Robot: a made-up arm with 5 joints.
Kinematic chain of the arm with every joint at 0, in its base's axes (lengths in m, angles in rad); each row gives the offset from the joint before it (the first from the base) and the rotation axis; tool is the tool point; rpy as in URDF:
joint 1: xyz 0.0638 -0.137 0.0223 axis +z
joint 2: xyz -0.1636 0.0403 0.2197 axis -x
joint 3: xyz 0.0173 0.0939 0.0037 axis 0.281 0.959 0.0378
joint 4: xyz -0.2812 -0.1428 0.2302 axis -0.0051 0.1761 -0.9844
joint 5: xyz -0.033 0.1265 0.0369 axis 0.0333 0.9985 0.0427
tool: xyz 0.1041 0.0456 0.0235 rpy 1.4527 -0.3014 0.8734
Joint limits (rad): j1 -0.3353..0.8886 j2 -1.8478..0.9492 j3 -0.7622..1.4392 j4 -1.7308..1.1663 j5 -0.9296..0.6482
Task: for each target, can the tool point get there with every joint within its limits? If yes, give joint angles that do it. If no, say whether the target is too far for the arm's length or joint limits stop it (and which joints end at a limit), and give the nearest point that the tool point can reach.
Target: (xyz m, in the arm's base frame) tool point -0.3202 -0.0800 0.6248
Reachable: yes | joints -0.2231 -0.3390 0.4698 -0.9566 0.4832
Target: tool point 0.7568 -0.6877 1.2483
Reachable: no: too far | nearest point 0.2623 -0.4261 0.6515 | short by 0.818 m
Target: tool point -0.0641 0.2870 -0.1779
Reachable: no: joint limits stop it (at a limit: joint 1, joint 2, joint 3, joint 5) | nearest point -0.3099 0.1510 0.1253 | short by 0.413 m
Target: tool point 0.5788 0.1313 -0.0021
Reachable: no: joint limits stop it (at a limit: joint 1, joint 2, joint 3, joint 5) | nearest point 0.3425 -0.1595 0.1242 | short by 0.395 m
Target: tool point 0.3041 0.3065 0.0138
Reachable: no: joint limits stop it (at a limit: joint 1, joint 2, joint 3, joint 4, joint 5) | nearest point 0.1830 -0.0511 0.1076 | short by 0.389 m
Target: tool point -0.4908 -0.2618 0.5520
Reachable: yes | joints 0.3953 -0.1463 -0.0715 -0.9079 -0.3701
